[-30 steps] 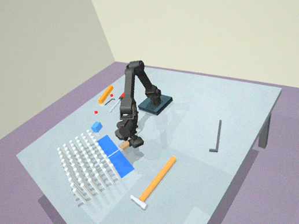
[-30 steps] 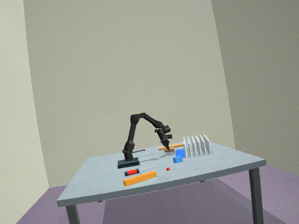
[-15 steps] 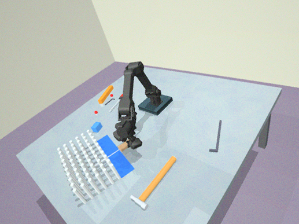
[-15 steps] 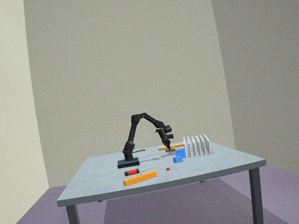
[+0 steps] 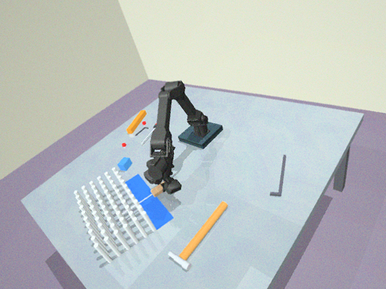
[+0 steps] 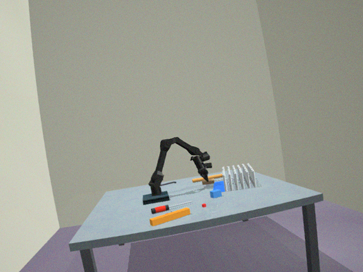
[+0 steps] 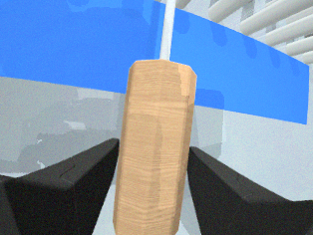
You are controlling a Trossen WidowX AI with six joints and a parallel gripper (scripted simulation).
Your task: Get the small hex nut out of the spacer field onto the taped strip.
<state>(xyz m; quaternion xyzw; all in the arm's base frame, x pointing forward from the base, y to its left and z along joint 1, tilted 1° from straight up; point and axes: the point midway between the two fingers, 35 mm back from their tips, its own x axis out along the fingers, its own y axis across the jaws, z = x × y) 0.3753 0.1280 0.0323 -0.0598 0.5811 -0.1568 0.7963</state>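
Right now the blue taped strip is 70 mm ahead of my gripper tip, 50 mm to the right of it and 40 mm below it. Also, from my gripper tip: hex key (530 mm to the right, 270 mm behind, 30 mm below); then thin-rod tool (100 mm ahead, 20 mm to the right); then blue block (340 mm to the right, 20 mm below).
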